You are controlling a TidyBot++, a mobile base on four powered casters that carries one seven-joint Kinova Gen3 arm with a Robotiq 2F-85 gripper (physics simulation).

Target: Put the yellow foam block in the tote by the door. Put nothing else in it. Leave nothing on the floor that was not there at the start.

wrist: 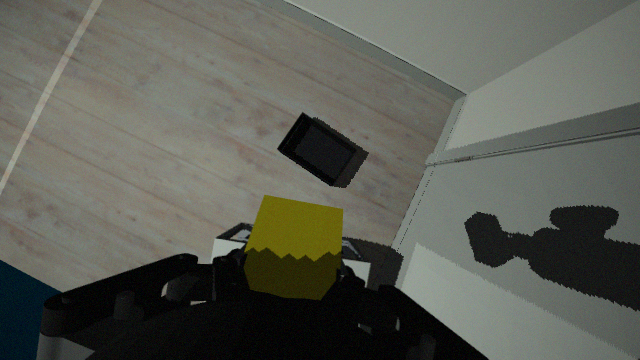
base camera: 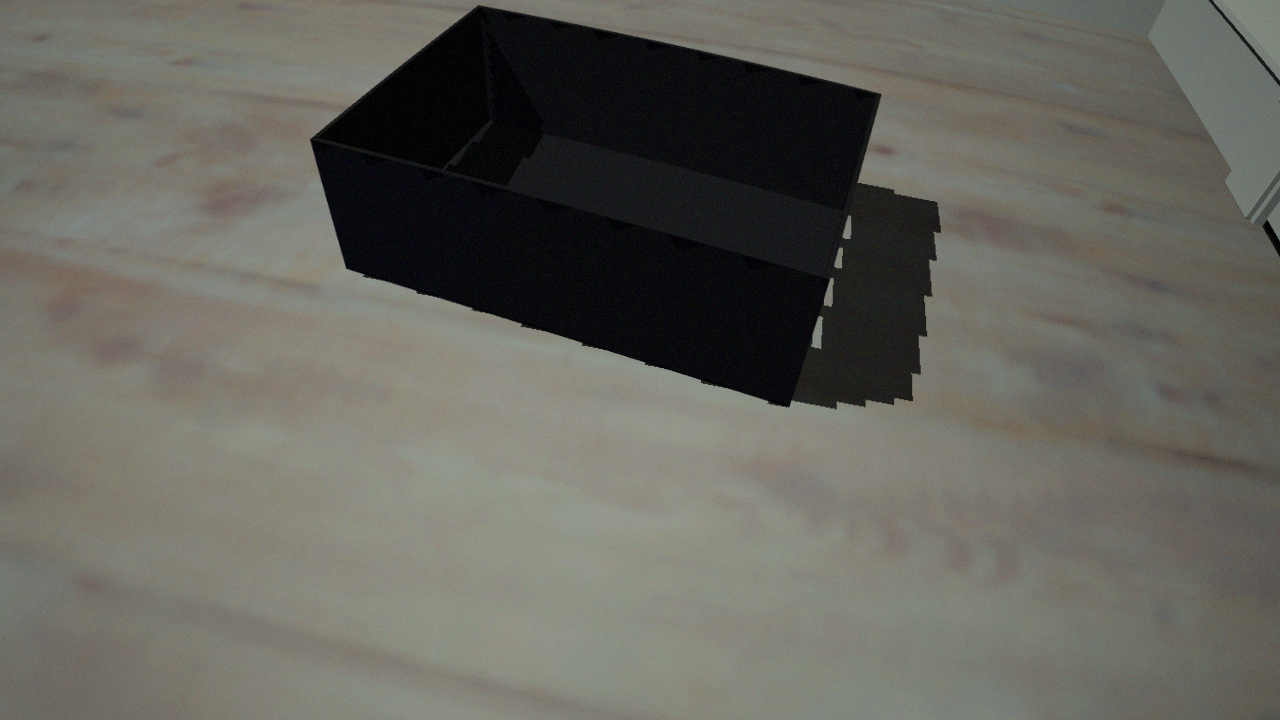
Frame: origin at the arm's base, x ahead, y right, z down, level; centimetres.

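Seen in the pictures: gripper, fingertip midpoint: (wrist: 292,264).
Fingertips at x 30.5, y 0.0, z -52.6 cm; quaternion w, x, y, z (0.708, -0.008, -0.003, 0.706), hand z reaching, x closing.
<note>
Offsets run from my fingertips to a thing's top centre.
The yellow foam block @(dy +0.0, dx -0.2, dz -5.7 cm) (wrist: 300,227) is between the fingers of my gripper (wrist: 292,264) in the wrist view. My gripper is shut on it and holds it up above the floor. The black tote @(dy +2.5, dx +22.5, dz +82.2 cm) (base camera: 572,259) (wrist: 292,134) is an open rectangular box on the wooden floor. In the wrist view it lies beyond the block, a little to the right, apart from it. The part of the tote's inner floor that shows is bare; its near inside edge is hidden in the base view. The block and gripper do not show in the base view.
A pale wall or door surface (wrist: 525,185) with a frame runs along the right, and another wall (wrist: 400,35) meets it at a corner beyond the tote. A white panel (base camera: 1208,107) stands at the upper right. A blue surface (wrist: 20,300) shows at the lower left.
</note>
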